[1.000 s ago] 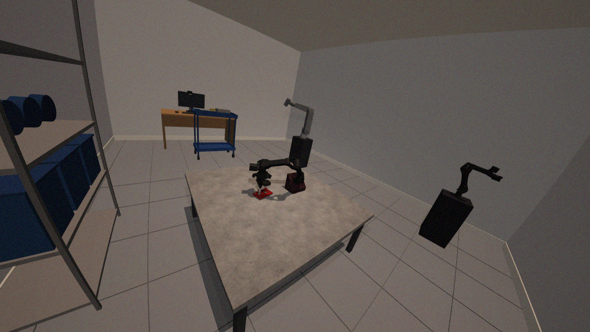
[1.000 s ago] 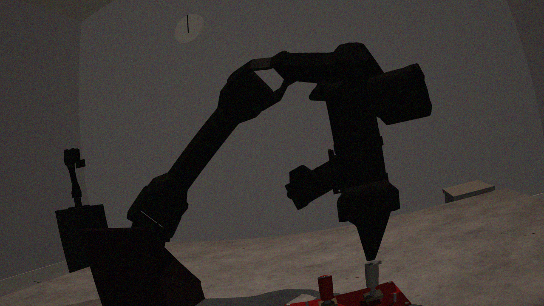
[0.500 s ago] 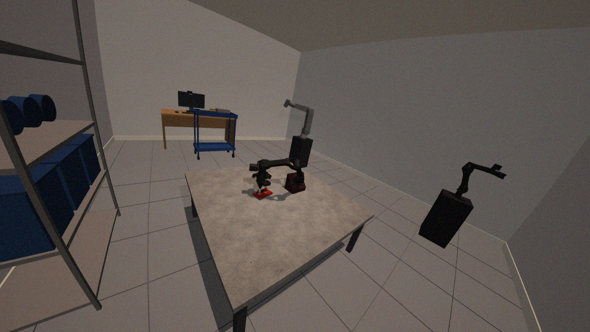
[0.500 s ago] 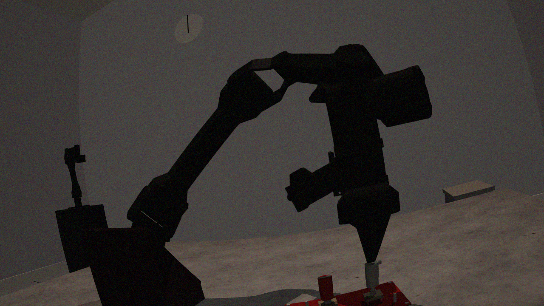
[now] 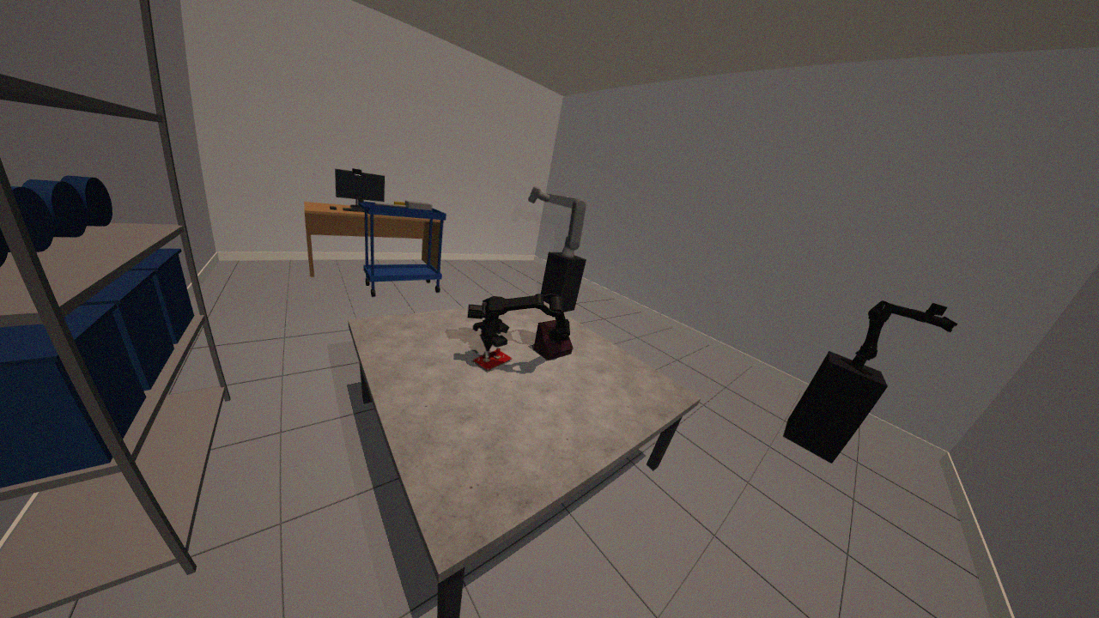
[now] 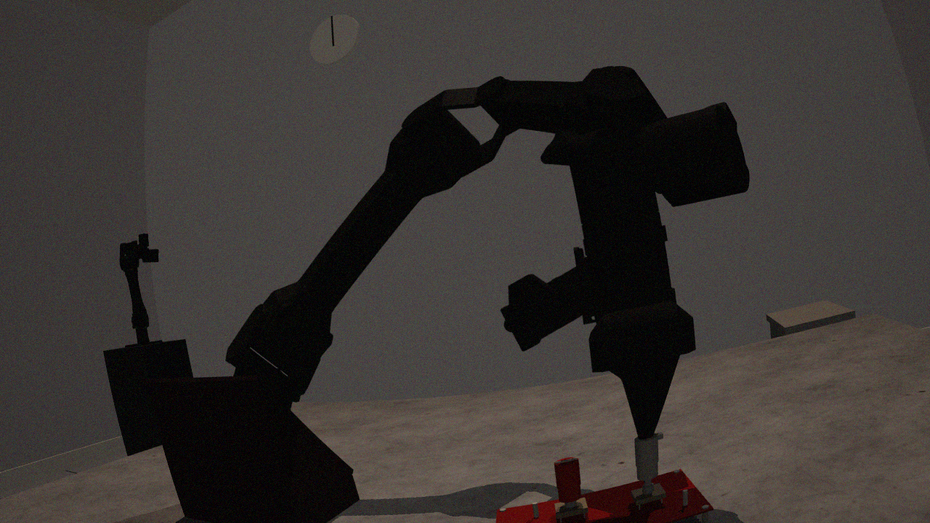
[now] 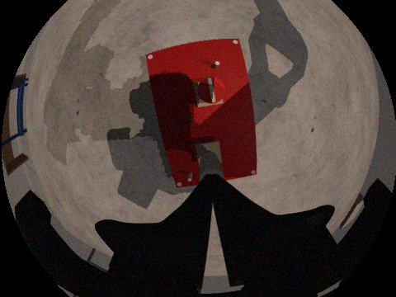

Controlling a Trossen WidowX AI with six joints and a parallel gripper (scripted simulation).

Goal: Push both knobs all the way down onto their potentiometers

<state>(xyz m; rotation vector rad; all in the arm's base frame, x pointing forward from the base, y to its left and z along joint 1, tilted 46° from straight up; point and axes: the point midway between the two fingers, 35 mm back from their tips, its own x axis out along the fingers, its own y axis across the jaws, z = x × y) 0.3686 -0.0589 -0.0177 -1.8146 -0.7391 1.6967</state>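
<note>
Now: gripper tip 1 cm above the grey knob. The rest, counted from my gripper tip: red knob 6 cm behind, 2 cm below.
</note>
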